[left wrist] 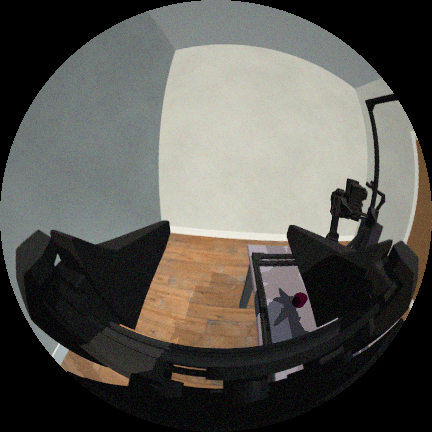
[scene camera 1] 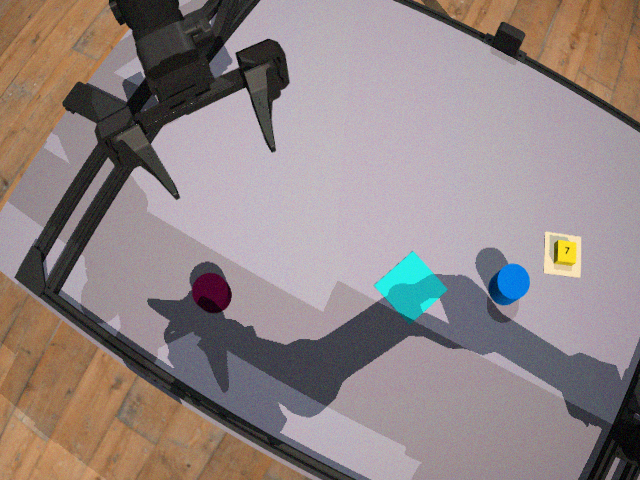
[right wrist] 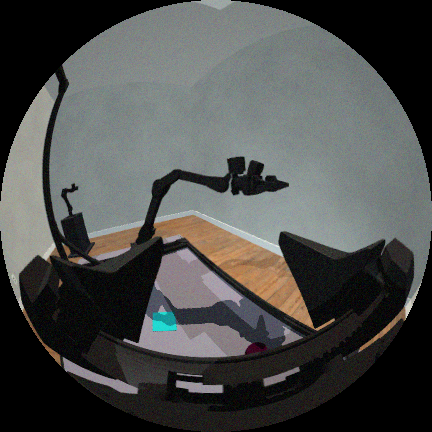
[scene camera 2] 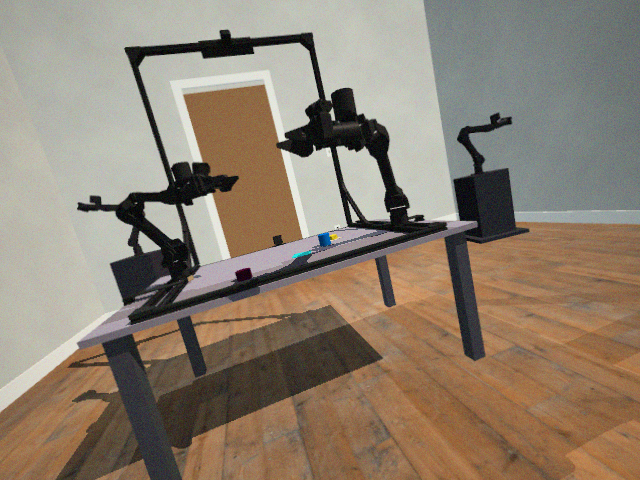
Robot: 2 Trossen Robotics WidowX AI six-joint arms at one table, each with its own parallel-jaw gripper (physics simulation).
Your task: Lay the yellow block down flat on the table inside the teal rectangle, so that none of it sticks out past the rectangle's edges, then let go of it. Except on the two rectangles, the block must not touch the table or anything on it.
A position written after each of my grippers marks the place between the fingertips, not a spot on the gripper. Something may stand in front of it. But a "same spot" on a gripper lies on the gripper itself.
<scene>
My left gripper shows in the left wrist view, in the right wrist view (283, 184) and in scene camera 2; in scene camera 1 it is out of frame. My right gripper shows in the left wrist view, in scene camera 1 (224, 173), in the right wrist view (222, 240) and in scene camera 2. One and the same spot on my right gripper: (scene camera 2: 205, 183) is (left wrist: 341, 208). One and the same spot on my left gripper: (scene camera 2: 311, 133) is (left wrist: 122, 292).
</scene>
